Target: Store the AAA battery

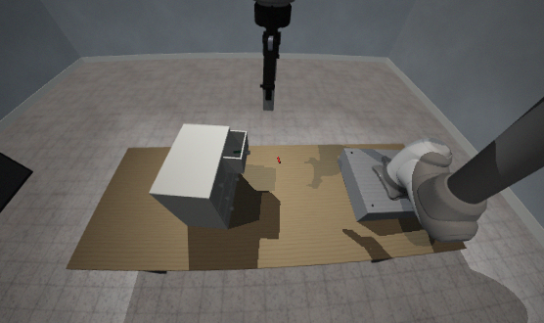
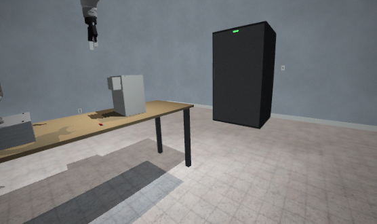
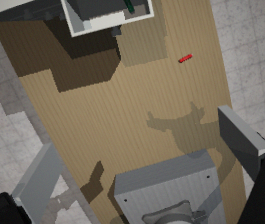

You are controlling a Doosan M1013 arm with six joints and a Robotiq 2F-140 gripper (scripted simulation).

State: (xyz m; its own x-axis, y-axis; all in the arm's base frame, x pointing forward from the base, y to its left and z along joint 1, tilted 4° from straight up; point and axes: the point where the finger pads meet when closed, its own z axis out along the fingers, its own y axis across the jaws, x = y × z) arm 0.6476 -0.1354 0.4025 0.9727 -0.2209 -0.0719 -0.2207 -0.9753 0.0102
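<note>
My hand is 55 cm above the red AAA battery, 14 cm to the left of it and 9 cm past it. Also, from my hand: dark green battery: 32 cm below, 12 cm ahead, 5 cm to the right.
</note>
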